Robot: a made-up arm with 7 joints. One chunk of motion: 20 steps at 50 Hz.
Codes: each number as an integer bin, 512 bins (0 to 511) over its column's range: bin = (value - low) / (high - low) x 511, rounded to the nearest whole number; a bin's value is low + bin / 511 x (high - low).
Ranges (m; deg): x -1.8..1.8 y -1.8..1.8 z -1.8..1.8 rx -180..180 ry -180..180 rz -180..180
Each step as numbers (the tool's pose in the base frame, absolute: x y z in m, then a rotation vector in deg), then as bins.
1 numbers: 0.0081 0.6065 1.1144 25.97 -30.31 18.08
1 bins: 257 342 414 292 212 281
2 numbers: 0.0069 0.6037 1.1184 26.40 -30.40 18.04
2 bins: 256 341 414 293 212 281
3 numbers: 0.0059 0.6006 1.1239 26.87 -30.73 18.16
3 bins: 256 341 415 294 212 281
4 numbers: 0.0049 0.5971 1.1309 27.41 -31.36 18.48
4 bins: 256 340 416 294 211 282
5 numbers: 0.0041 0.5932 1.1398 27.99 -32.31 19.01
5 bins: 256 340 417 295 210 282
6 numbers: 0.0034 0.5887 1.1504 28.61 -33.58 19.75
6 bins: 256 339 419 296 208 284
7 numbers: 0.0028 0.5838 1.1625 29.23 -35.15 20.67
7 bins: 256 338 421 297 206 285
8 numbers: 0.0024 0.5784 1.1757 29.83 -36.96 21.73
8 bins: 256 338 422 298 203 286
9 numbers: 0.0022 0.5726 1.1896 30.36 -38.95 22.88
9 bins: 256 337 424 299 200 288
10 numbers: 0.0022 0.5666 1.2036 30.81 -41.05 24.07
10 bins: 256 336 426 299 197 290
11 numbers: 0.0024 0.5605 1.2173 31.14 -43.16 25.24
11 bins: 256 335 428 300 194 291
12 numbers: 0.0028 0.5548 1.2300 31.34 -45.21 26.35
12 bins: 256 334 430 300 191 293
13 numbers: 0.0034 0.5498 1.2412 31.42 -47.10 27.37
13 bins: 256 334 432 300 189 294
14 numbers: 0.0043 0.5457 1.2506 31.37 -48.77 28.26
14 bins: 256 333 433 300 186 296
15 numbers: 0.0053 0.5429 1.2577 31.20 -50.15 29.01
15 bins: 256 333 434 300 184 297
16 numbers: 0.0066 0.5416 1.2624 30.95 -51.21 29.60
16 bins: 256 332 435 299 183 298
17 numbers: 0.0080 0.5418 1.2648 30.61 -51.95 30.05
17 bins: 257 332 435 299 182 298
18 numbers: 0.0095 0.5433 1.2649 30.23 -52.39 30.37
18 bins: 257 333 435 298 181 299
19 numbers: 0.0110 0.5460 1.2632 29.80 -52.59 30.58
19 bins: 257 333 435 298 181 299
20 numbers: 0.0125 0.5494 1.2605 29.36 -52.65 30.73
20 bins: 257 333 434 297 181 299
